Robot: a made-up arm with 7 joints.
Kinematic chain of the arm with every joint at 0, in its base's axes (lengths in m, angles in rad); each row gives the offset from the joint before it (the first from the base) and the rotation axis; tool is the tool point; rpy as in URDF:
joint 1: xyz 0 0 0.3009 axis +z
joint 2: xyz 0 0 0 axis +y
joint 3: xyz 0 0 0.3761 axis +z
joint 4: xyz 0.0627 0 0 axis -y
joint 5: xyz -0.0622 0 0.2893 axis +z
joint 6: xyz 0 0 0 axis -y
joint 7: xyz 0.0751 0 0 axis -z
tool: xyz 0 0 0 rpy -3.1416 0 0
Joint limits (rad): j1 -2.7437..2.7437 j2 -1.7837..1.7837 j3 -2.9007..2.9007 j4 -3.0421..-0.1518 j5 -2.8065..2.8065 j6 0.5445..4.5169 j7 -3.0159..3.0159
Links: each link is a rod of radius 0.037 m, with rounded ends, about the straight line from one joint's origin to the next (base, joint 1, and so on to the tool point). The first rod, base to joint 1, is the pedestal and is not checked.
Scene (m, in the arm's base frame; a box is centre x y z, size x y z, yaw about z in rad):
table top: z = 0
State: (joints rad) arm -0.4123 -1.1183 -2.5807 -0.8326 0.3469 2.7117 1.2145
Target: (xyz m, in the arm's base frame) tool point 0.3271 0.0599 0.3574
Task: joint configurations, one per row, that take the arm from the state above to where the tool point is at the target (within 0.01 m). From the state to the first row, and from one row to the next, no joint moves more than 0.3 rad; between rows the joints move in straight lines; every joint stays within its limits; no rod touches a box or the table.
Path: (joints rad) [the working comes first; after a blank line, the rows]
Joints at the target: 1.0198 0.2775 -0.8780 -2.6740 0.1138 2.2555 1.2145
Straight joint move there: clear.

1: -0.2077 -0.9189 -2.3375 -1.0957 0.3136 2.6465 1.2145
2: -0.0031 -0.7195 -2.0942 -1.3587 0.2803 2.5813 1.2145
3: 0.2015 -0.5201 -1.8510 -1.6218 0.2470 2.5162 1.2145
4: 0.4061 -0.3207 -1.6077 -1.8848 0.2137 2.4510 1.2145
5: 0.6107 -0.1213 -1.3645 -2.1479 0.1804 2.3858 1.2145
6: 0.8152 0.0781 -1.1212 -2.4109 0.1471 2.3206 1.2145
7: 1.0198 0.2775 -0.8780 -2.6740 0.1138 2.2555 1.2145

